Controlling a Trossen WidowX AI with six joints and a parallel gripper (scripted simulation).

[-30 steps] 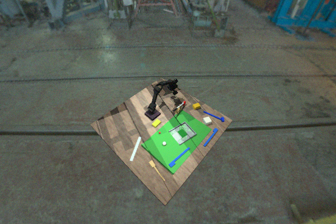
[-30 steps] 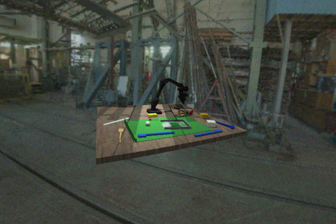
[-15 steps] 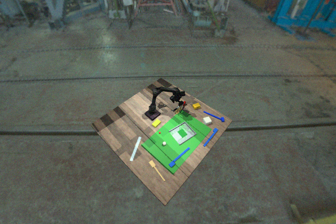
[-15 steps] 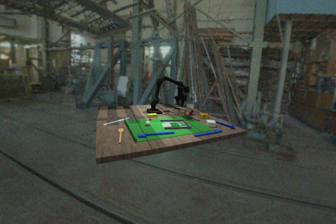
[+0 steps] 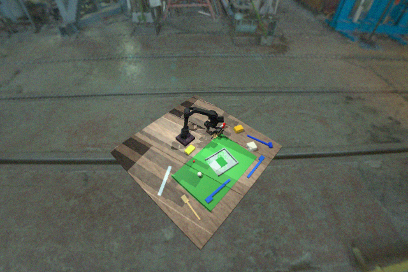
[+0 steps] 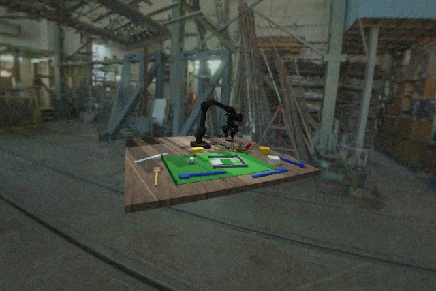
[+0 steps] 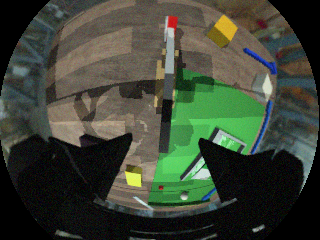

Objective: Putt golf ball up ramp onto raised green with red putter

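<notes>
Now: the red putter 110 mm to the left of my gripper tip, 60 mm below it and 40 mm behind it. Also, from my gripper tip: green mat: 290 mm ahead, 180 mm to the right, 120 mm below; then yellow block: 320 mm to the left, 100 mm below, 70 mm ahead; then beige block: 340 mm ahead, 260 mm to the left, 100 mm below.
</notes>
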